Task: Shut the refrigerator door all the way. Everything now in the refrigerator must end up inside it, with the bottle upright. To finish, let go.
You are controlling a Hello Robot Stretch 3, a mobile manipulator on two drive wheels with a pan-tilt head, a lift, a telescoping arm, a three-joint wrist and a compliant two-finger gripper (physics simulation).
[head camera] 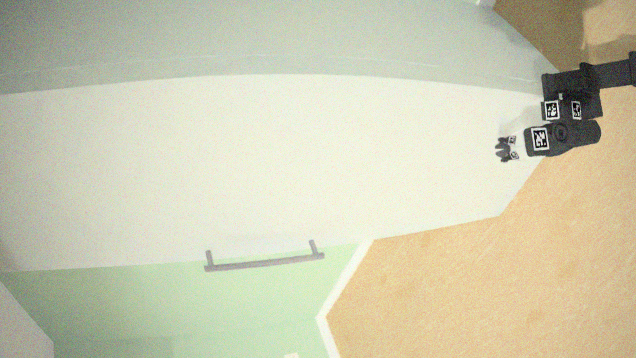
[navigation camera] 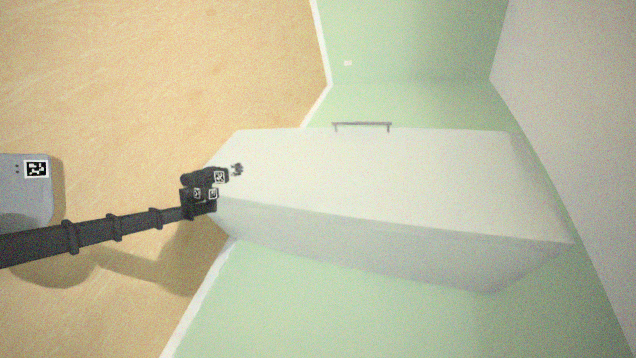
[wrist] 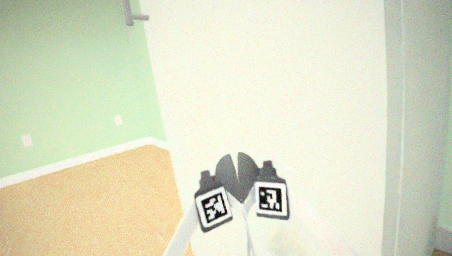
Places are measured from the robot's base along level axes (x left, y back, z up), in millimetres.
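Pixels of known places: gripper, between the fingertips: (head camera: 497,151) (navigation camera: 241,168) (wrist: 236,171).
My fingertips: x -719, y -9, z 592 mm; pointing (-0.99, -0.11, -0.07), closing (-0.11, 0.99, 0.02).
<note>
Behind a point stands the place of what it marks.
The refrigerator's white door (head camera: 280,160) {x -946, y -9, z 1026 mm} (navigation camera: 400,175) {x -954, y -17, z 1254 mm} (wrist: 280,90) {x -877, y 55, z 639 mm} lies flush along the refrigerator body (head camera: 250,30) {x -896, y 273, z 1097 mm} (navigation camera: 400,255) {x -971, y 353, z 1293 mm} (wrist: 425,125) {x -934, y 313, z 541 mm}, with a thin seam line between them and no wide gap showing. A grey bar handle (head camera: 265,262) {x -1146, y -277, z 1025 mm} (navigation camera: 362,123) {x -1145, y -278, z 1036 mm} (wrist: 128,12) {x -1146, y -275, z 884 mm} is on the door's far side edge. My gripper (head camera: 501,150) {x -719, y -9, z 592 mm} (navigation camera: 241,169) {x -719, y -9, z 592 mm} (wrist: 236,171) {x -719, y -9, z 592 mm} is shut and empty, its fingertips together in front of the door's lower part. Whether the fingertips touch the door I cannot tell. The bottle and the refrigerator's contents are hidden.
Green walls (head camera: 250,300) {x -2889, y -980, z 722 mm} (navigation camera: 330,300) {x -1052, y 755, z 948 mm} (wrist: 60,90) {x -2721, y -2004, z 857 mm} with white baseboards stand behind and beside the refrigerator. A grey surface (navigation camera: 575,100) {x -1708, y -594, z 2438 mm} is at the right of the navigation view. My dark arm (head camera: 612,72) {x -325, y 104, z 715 mm} (navigation camera: 115,227) {x -185, y 97, z 724 mm} reaches in above the wooden floor (head camera: 475,290) {x -1414, y -650, z 1 mm} (navigation camera: 150,75) {x -582, y -490, z 1 mm} (wrist: 100,215) {x -1607, y -955, z 1 mm}.
</note>
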